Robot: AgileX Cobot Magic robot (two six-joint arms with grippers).
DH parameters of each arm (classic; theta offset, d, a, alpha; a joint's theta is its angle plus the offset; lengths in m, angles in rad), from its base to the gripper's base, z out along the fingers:
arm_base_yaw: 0 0.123 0 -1.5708
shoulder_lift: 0.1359 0 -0.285 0
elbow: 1.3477 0 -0.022 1.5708
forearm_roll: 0 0.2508 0 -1.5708
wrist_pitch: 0 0 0.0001 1.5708
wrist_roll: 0 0.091 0 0
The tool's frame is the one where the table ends.
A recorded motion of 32 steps. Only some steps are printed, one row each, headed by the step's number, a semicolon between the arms.
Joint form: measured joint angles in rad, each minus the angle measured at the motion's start. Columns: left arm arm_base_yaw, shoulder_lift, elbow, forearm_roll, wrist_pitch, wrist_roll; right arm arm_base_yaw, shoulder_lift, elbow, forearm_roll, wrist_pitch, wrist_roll.
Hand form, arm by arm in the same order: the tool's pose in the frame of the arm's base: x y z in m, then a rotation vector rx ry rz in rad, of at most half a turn. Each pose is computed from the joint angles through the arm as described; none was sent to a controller.
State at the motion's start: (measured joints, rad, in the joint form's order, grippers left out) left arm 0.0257 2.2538 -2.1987 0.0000 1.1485 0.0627; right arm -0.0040 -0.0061 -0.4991 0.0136 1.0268 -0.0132
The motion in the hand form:
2: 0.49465 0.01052 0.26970 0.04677 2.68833 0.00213; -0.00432 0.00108 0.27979 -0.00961 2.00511 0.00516
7: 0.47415 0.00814 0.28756 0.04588 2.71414 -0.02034; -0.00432 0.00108 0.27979 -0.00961 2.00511 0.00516
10: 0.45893 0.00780 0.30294 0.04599 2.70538 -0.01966; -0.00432 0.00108 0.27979 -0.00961 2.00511 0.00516
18: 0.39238 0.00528 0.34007 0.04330 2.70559 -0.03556; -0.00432 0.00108 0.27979 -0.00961 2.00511 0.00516
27: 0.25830 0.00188 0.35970 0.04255 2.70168 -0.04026; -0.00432 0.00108 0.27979 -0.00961 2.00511 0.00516
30: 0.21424 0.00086 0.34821 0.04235 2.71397 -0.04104; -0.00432 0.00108 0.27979 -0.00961 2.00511 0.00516
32: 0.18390 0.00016 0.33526 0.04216 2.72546 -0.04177; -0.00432 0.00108 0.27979 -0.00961 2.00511 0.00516
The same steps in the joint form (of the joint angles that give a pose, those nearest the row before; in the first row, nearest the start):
2: -0.0014 -0.0152 0.0122 -0.0183 0.0048 0.0000; 0.0000 0.0000 0.0000 0.0000 0.0000 0.0000
7: -0.0026 -0.1031 0.0937 -0.0333 0.0377 0.0000; 0.0000 0.0000 0.0000 0.0000 0.0000 0.0000
10: -0.0026 -0.1736 0.1547 -0.0332 0.0386 0.0000; 0.0000 0.0000 0.0000 0.0000 0.0000 0.0000
18: -0.0026 -0.4422 0.4240 -0.0448 0.0386 0.0000; 0.0000 0.0000 0.0000 0.0000 0.0000 0.0000
27: -0.0026 -0.9224 0.9001 -0.0484 0.0389 0.0000; 0.0000 0.0000 0.0000 0.0000 0.0000 0.0000
30: -0.0026 -1.0776 1.0676 -0.0484 0.0389 0.0000; 0.0000 0.0000 0.0000 0.0000 0.0000 0.0000
32: -0.0026 -1.1874 1.1890 -0.0484 0.0389 0.0000; 0.0000 0.0000 0.0000 0.0000 0.0000 0.0000

